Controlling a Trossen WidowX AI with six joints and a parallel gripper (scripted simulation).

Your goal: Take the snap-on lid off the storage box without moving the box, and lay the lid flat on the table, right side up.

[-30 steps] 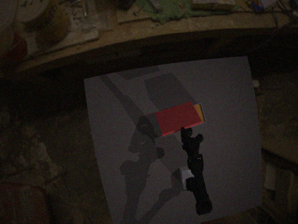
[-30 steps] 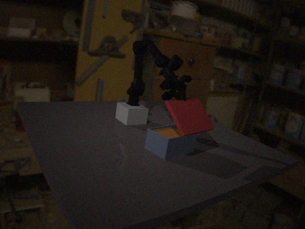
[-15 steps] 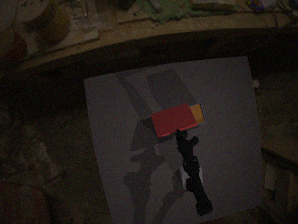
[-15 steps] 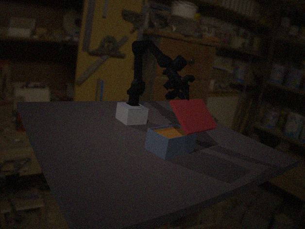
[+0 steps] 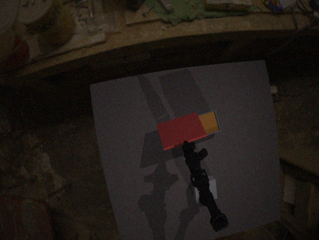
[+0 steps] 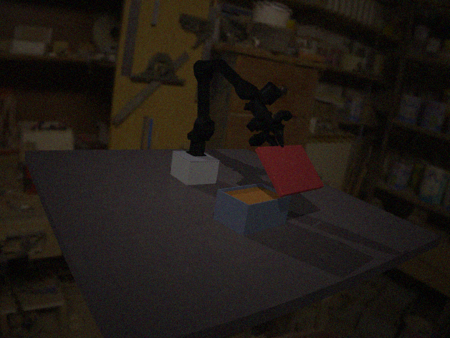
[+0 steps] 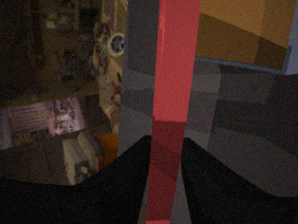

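Now: gripper tip 6 cm short of the red lid and 5 cm above it. Also, from my gripper tip: blue storage box 18 cm below, 14 cm to the right, 5 cm ahead.
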